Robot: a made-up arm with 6 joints.
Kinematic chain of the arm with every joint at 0, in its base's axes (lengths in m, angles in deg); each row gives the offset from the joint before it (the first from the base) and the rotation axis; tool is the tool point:
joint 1: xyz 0 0 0.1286 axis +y
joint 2: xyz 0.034 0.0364 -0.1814 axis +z
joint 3: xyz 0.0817 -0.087 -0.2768 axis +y
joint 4: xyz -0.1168 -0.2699 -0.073 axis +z
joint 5: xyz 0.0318 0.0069 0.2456 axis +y
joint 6: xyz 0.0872 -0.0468 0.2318 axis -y
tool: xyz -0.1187 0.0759 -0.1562
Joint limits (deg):
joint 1: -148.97..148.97
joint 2: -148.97..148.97
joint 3: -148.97..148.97
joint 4: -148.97..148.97
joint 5: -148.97..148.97
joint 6: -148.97..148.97
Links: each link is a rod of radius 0.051 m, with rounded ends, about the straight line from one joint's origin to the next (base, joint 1, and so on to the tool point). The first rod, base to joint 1, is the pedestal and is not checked.
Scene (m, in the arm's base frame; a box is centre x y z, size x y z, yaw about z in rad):
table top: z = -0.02
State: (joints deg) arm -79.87 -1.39 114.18 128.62 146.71 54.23
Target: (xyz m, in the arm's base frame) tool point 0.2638 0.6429 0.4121
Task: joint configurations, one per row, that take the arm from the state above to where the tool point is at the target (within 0.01 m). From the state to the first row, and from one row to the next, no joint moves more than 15 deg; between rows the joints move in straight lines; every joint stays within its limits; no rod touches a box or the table.
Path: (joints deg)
1: -83.97 11.84 119.15 131.53 132.62 67.40
2: -88.07 25.08 124.12 134.43 118.53 80.57
3: -92.17 38.31 129.09 137.34 104.44 93.74
4: -96.27 51.55 134.06 140.25 90.35 106.91
5: -100.38 64.78 139.03 143.16 76.26 120.07
6: -104.48 78.02 144.00 146.06 62.17 133.24
7: -108.58 91.25 148.97 148.97 48.08 146.41

